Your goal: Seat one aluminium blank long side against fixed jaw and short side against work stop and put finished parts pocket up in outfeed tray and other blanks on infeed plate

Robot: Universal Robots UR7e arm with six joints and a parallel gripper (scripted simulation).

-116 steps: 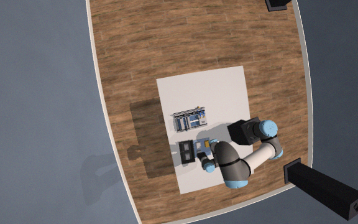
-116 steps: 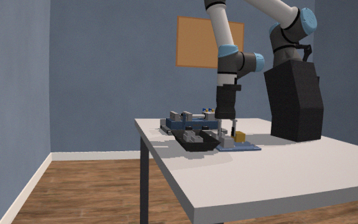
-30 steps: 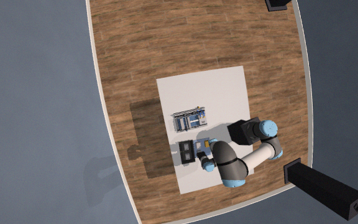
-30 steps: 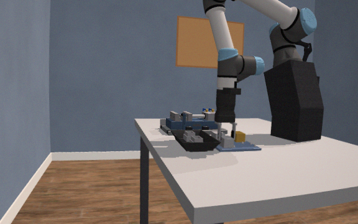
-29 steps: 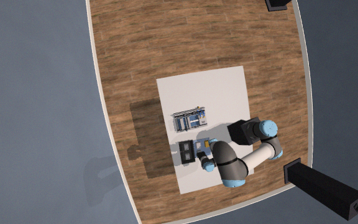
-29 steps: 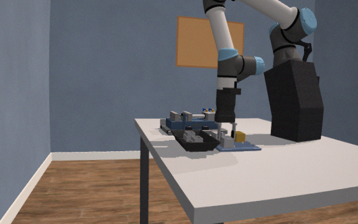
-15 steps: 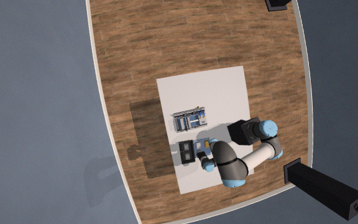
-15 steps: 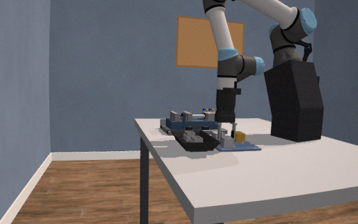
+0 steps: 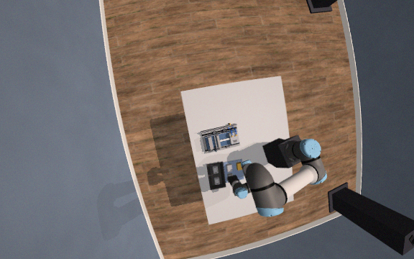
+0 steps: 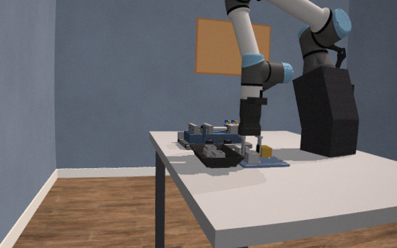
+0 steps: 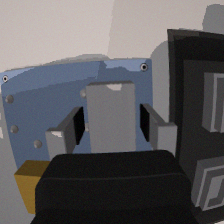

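Right now the grey aluminium blank is 30 mm below my hand. Round my hand: vise (350 mm to the right, 10 mm below, 10 mm behind); then brass blank (100 mm behind, 70 mm to the right, 30 mm below).
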